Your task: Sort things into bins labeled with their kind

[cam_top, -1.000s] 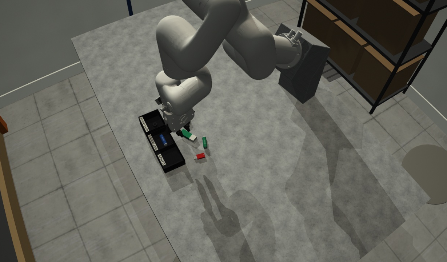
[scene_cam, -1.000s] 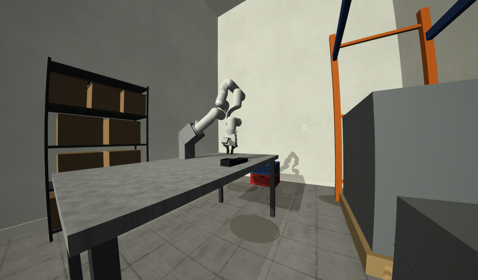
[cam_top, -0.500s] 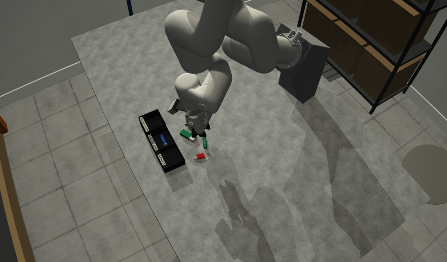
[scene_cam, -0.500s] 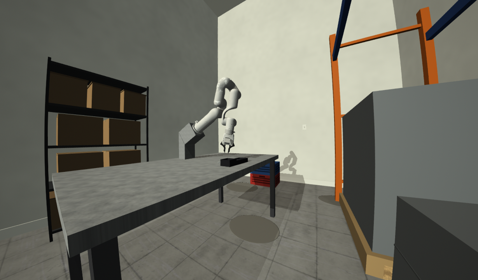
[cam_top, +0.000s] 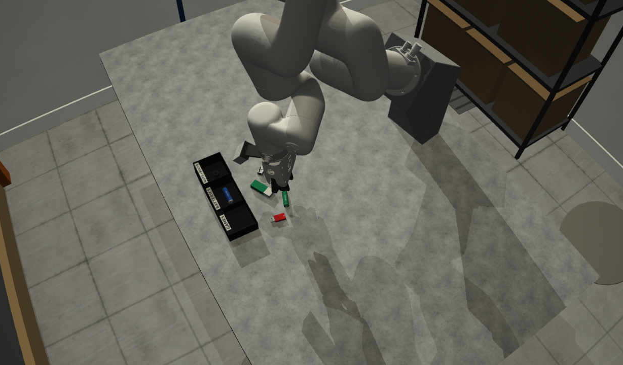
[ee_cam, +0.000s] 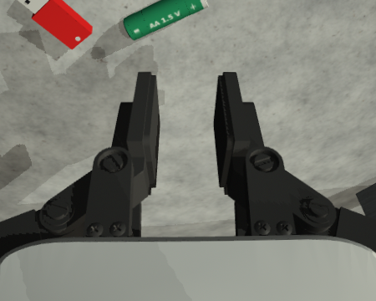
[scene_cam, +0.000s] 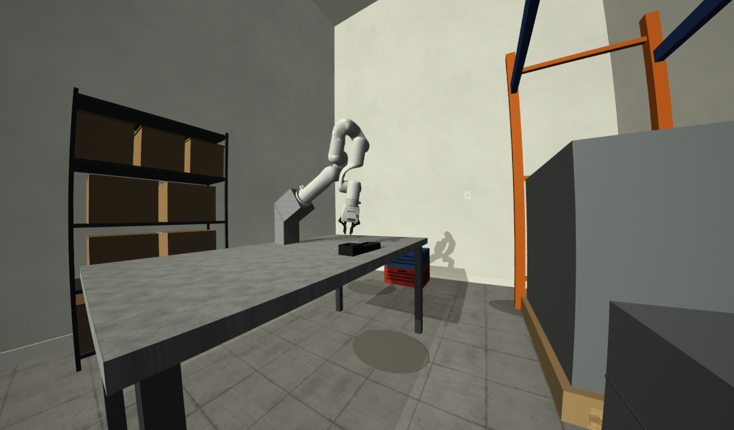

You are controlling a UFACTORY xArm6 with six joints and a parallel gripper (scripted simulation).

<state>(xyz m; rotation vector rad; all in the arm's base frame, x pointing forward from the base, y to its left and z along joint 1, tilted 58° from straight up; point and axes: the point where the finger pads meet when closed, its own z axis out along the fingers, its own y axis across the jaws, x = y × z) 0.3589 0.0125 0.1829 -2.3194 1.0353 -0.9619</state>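
Right now my hand is 9 cm above the green battery. Round my hand: grey metal piece: 11 cm to the right, 9 cm below, 2 cm ahead; then white cartridge: 9 cm below, 5 cm to the right, 4 cm ahead; then red USB stick: 9 cm below, 5 cm ahead, 4 cm to the left.
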